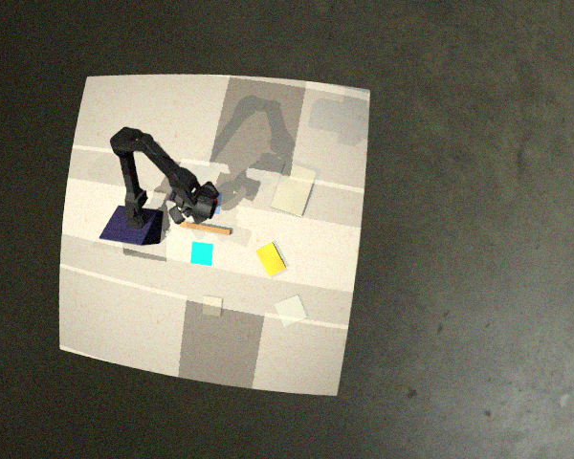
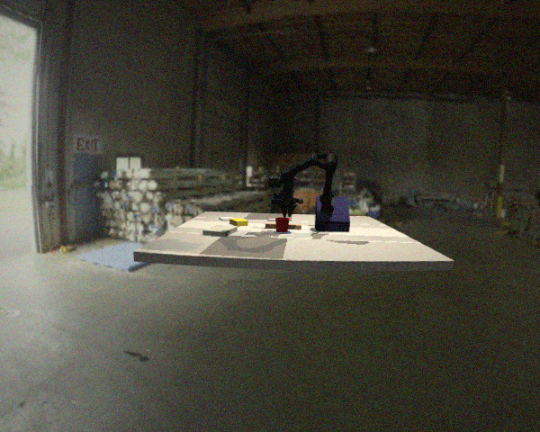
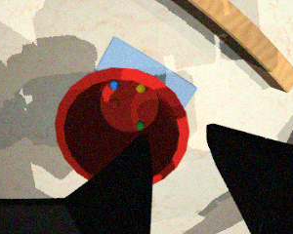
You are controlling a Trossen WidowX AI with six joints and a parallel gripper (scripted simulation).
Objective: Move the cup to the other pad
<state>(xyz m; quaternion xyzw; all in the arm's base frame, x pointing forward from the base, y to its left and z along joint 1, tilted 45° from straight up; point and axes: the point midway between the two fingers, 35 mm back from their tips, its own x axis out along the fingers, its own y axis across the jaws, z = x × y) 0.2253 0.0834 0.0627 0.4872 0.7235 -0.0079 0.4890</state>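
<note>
The red cup lies 2 cm ahead of my gripper tip, 2 cm to the left of it and 4 cm below it. Also, from my gripper tip: light blue pad 2 cm ahead, 2 cm to the left, 9 cm below; then wooden bar 2 cm ahead, 8 cm to the right, 8 cm below; then cyan pad 2 cm ahead, 18 cm to the right, 9 cm below.
</note>
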